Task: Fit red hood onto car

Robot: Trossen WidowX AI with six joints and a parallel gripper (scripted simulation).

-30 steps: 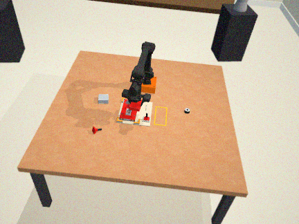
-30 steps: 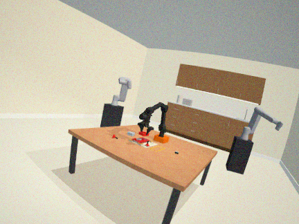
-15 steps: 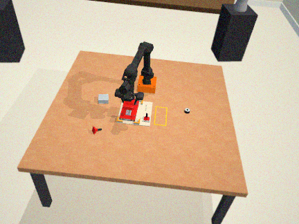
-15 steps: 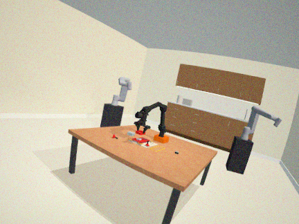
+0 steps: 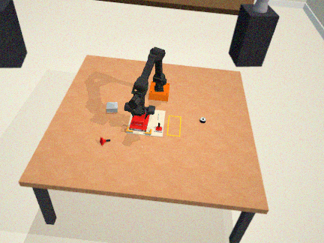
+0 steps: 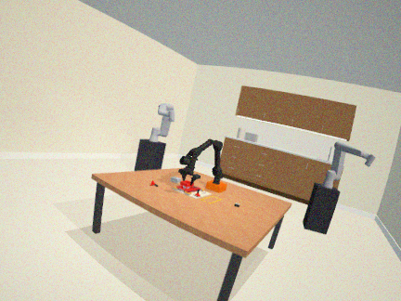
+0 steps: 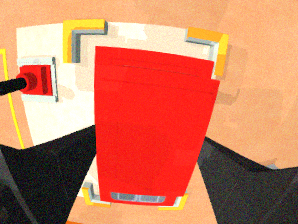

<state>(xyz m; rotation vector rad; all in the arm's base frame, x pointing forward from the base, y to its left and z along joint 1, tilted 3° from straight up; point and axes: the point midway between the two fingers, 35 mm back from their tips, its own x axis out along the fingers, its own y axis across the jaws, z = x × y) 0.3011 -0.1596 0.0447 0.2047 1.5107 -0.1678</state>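
Now: the red hood 10 mm above my gripper tip. Also, from my gripper tip: black-and-white part (20 mm behind, 430 mm to the left, 50 mm below).
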